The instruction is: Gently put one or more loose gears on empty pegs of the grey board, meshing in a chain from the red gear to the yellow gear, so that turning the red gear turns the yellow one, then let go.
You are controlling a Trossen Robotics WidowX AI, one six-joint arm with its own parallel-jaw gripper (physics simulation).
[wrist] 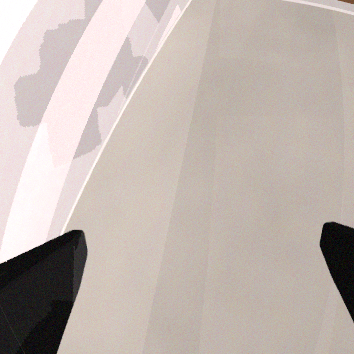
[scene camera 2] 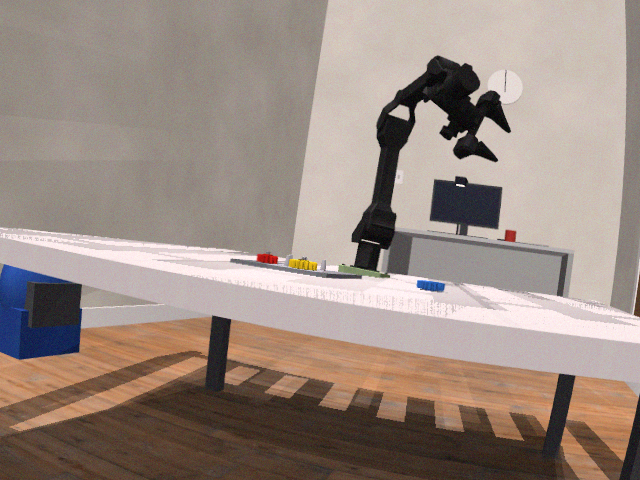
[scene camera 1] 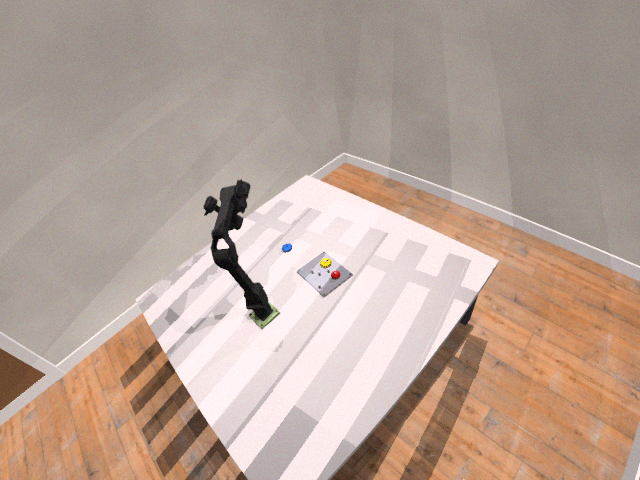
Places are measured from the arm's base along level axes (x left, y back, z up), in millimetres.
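Where they show: gripper, fingertip midpoint: (wrist: 207, 240) (scene camera 2: 503, 146) (scene camera 1: 213, 220); arm's base, origin of the base link: (scene camera 2: 364, 269) (scene camera 1: 264, 312).
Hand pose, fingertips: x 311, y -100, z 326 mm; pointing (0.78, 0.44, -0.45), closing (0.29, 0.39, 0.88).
Each offset is from my fingertips to the top centre of the thing.
The grey board @(dx -382, dy -220, dz -309 mm) (scene camera 1: 332, 285) (scene camera 2: 342, 275) lies flat on the table. The red gear @(dx -443, dy -235, dz -314 mm) (scene camera 1: 335, 274) (scene camera 2: 267, 258) and the yellow gear @(dx -358, dy -264, dz -314 mm) (scene camera 1: 325, 262) (scene camera 2: 302, 265) sit on it, a little apart, with several bare pegs beside them. A loose blue gear @(dx -114, dy -238, dz -322 mm) (scene camera 1: 286, 248) (scene camera 2: 430, 285) lies flat on the table, apart from the board, on the yellow gear's side. My gripper (scene camera 2: 504, 146) (wrist: 207, 240) is wide open and empty, high above the table and well away from the blue gear. No gear or board shows in the wrist view.
The arm stands on a green base plate (scene camera 1: 272, 315) (scene camera 2: 347, 269) beside the board. The white table (scene camera 1: 361, 361) (scene camera 2: 155, 279) has an edge near a grey wall. Behind it stand a desk (scene camera 2: 516, 245) with a monitor (scene camera 2: 465, 204) and a red cup (scene camera 2: 510, 236).
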